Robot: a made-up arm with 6 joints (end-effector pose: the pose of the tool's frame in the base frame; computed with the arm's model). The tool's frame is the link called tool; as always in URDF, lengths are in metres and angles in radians. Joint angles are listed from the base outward.
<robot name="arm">
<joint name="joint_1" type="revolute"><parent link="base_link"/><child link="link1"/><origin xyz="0.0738 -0.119 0.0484" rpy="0 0 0"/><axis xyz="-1 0 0"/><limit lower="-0.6" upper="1.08"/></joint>
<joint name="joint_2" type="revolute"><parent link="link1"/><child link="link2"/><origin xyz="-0.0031 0.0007 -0.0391" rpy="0 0 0"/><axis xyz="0 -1 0"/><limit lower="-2.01" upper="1.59"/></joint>
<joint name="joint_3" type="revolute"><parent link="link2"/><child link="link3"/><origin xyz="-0.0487 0.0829 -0.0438" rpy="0 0 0"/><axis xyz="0 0 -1"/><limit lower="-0.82" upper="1.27"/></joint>
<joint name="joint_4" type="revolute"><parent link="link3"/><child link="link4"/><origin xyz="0.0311 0.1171 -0.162" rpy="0 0 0"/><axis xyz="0.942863 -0.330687 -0.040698"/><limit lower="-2.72" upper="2.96"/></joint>
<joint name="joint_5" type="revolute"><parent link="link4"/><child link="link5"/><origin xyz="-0.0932 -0.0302 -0.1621" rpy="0 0 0"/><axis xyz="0 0 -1"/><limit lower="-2.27" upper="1.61"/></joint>
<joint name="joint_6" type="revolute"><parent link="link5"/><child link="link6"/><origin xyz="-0.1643 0.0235 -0.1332" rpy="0 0 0"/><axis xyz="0.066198 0.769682 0.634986"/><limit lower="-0.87" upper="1.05"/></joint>
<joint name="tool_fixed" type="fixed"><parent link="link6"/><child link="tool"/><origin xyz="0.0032 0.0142 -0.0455" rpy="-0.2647 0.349 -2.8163"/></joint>
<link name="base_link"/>
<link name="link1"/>
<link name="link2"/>
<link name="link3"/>
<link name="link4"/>
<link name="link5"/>
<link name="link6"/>
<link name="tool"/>
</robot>
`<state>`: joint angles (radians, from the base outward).
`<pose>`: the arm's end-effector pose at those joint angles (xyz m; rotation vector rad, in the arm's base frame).
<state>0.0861 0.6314 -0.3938 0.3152 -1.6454 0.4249</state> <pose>0.3446 -0.0898 -0.5402 -0.0282 -0.3626 -0.4812</pose>
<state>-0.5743 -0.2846 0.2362 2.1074 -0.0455 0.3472</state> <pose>0.0417 0.4634 0.2710 -1.5390 -2.3775 0.5221</pose>
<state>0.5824 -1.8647 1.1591 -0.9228 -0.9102 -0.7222</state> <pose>-0.0900 0.2406 0.2149 2.1659 0.7415 1.4917</pose>
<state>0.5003 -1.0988 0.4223 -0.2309 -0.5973 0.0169</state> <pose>-0.5040 -0.0003 -0.0292 -1.5318 0.0697 -2.6346</pose>
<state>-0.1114 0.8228 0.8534 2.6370 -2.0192 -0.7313</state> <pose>0.3127 0.0901 0.2947 2.3525 -0.6645 1.6140</pose>
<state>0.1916 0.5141 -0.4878 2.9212 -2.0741 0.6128</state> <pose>-0.0130 0.3577 -0.0485 2.1096 0.0753 0.5007</pose>
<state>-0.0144 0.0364 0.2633 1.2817 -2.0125 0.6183</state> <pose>0.2713 0.2734 -0.4892 0.7779 -0.1861 -0.7142</pose>
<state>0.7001 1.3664 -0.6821 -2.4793 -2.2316 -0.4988</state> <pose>-0.0870 -0.0331 -0.0641 1.5039 2.0521 1.8027</pose>
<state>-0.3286 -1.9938 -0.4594 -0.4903 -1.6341 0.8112</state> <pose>-0.2541 -0.3387 0.1474 -0.6927 1.3433 1.1243</pose>
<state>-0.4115 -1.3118 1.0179 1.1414 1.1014 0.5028</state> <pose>-0.0819 0.4004 -0.2343 0.2076 -0.5877 1.3240</pose>
